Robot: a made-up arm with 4 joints.
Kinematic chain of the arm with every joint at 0, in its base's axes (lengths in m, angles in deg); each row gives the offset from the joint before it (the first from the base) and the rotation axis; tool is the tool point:
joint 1: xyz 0 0 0.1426 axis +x
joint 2: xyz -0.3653 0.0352 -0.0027 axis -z
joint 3: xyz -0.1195 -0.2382 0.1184 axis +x
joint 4: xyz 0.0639 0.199 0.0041 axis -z
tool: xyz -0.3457 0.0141 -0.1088
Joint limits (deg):
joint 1: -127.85..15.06
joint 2: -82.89..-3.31
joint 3: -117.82..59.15
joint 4: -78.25..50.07
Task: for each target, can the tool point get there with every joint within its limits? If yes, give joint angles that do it. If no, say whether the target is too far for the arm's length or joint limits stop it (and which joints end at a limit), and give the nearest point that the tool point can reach.
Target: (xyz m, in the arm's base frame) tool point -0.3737 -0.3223 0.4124
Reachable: yes | joints -24.93 -25.37 -39.33 -68.28
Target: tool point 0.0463 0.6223 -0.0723
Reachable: no: joint limits stop it (at a limit: joint 1, joint 2, joint 4) | nearest point -0.0834 0.3041 0.0846 | short by 0.378 m
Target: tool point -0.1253 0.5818 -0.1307
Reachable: no: joint limits stop it (at a limit: joint 1, joint 3, joint 4) | nearest point -0.1224 0.3133 0.0807 | short by 0.342 m
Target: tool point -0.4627 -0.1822 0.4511
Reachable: yes | joints -57.80 -15.04 0.39 -68.37
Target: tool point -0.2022 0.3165 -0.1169
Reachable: no: joint limits stop it (at a limit: joint 1, joint 2, joint 3, joint 4) | nearest point -0.1176 0.3091 0.0754 | short by 0.210 m
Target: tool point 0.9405 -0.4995 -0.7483
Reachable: no: too far | nearest point 0.1491 -0.2215 -0.1799 | short by 1.013 m
